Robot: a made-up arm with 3 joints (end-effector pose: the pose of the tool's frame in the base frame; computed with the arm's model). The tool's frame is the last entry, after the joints. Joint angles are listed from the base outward.
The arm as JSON. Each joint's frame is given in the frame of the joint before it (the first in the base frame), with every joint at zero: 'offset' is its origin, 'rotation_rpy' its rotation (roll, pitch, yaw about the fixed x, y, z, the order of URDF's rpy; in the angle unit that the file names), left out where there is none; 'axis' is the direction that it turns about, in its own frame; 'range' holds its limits. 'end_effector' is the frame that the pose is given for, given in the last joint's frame.
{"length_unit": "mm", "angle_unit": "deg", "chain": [
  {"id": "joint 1", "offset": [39.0, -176.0, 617.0], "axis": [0.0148, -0.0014, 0.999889], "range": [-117.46, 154.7]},
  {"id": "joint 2", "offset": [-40.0, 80.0, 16.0], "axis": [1.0, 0.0, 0.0], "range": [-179.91, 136.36]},
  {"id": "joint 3", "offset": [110.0, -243.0, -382.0], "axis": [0.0, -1.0, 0.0], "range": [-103.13, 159.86]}
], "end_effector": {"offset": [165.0, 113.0, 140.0], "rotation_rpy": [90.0, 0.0, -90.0]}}
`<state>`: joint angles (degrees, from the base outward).
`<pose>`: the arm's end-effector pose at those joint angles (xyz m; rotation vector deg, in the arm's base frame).
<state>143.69 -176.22 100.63</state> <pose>0.0104 -0.3930 0.8851 0.51 -12.25 -125.50</pose>
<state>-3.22 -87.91 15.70</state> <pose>0.2225 -0.3136 0.7556 11.39 -89.93 8.22</pose>
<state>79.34 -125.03 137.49</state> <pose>0.1643 -0.3530 0.9499 -76.80 -51.94 -138.67</pose>
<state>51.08 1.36 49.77</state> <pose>0.1179 -0.1489 0.4643 134.04 -46.41 -19.45</pose>
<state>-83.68 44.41 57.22</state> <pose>0.1444 -0.2085 0.4213 -23.23 132.03 41.16</pose>
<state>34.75 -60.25 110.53</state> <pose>0.0693 -0.4283 0.6064 135.73 -54.12 86.40</pose>
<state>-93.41 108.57 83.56</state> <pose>0.3539 -0.1447 0.5684 -4.12 72.46 0.62</pose>
